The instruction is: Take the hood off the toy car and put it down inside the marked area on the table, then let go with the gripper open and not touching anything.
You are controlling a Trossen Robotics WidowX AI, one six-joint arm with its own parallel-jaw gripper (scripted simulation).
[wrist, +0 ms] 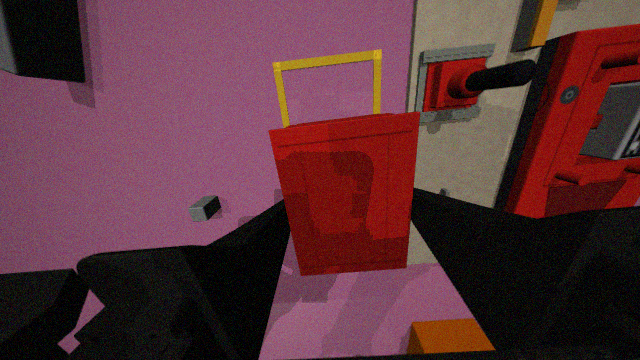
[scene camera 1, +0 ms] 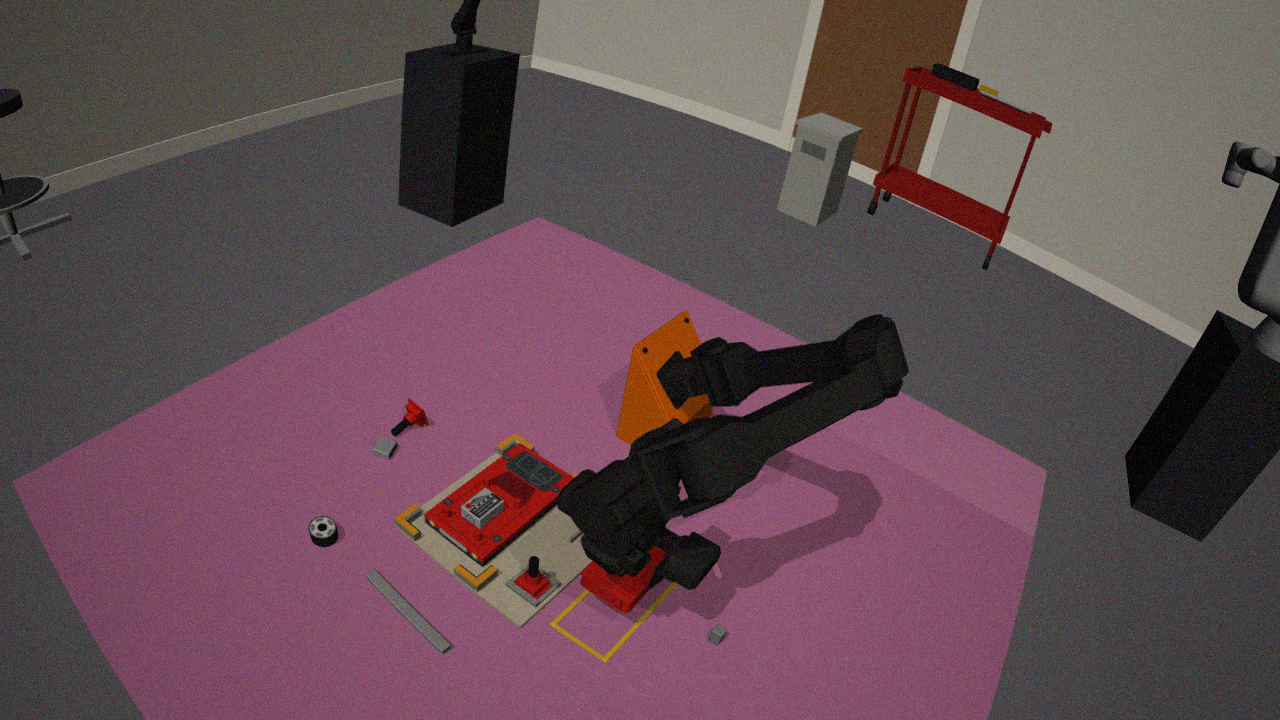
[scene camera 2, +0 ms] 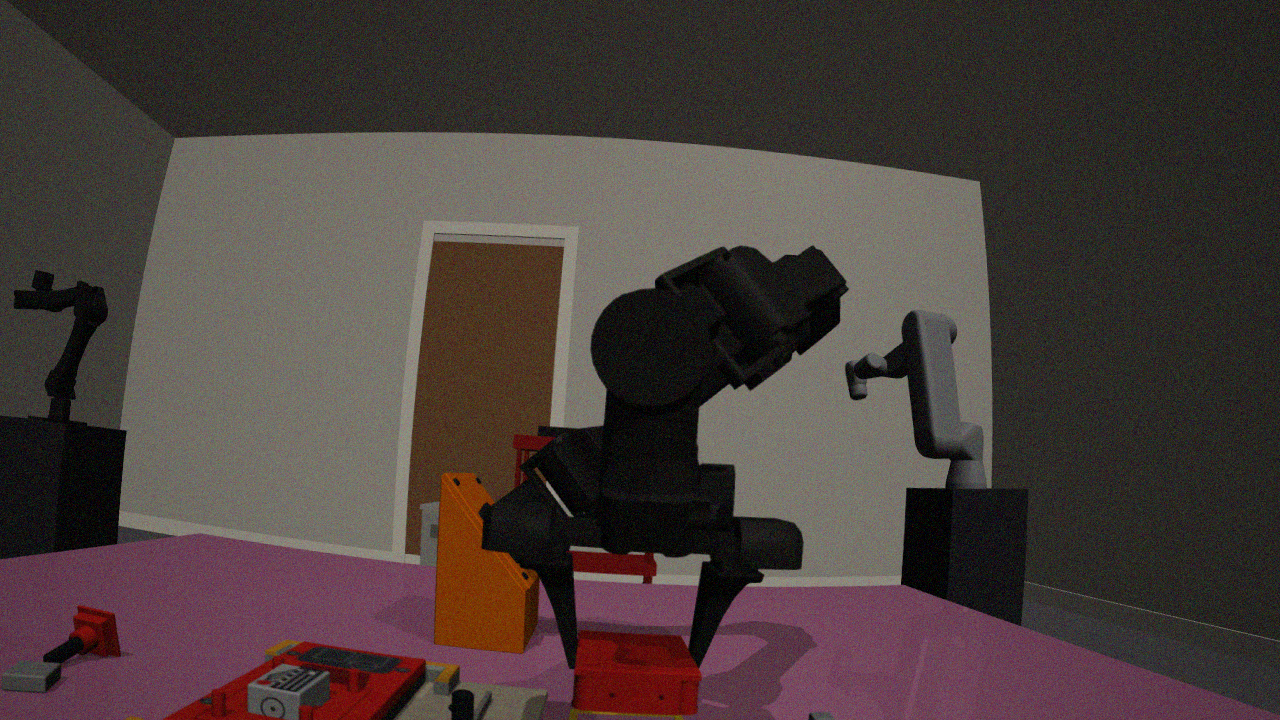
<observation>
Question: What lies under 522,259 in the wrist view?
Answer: My gripper.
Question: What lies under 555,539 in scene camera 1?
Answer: A beige base plate.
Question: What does my gripper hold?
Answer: A red hood.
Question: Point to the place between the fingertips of my gripper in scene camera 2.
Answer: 632,671
</observation>
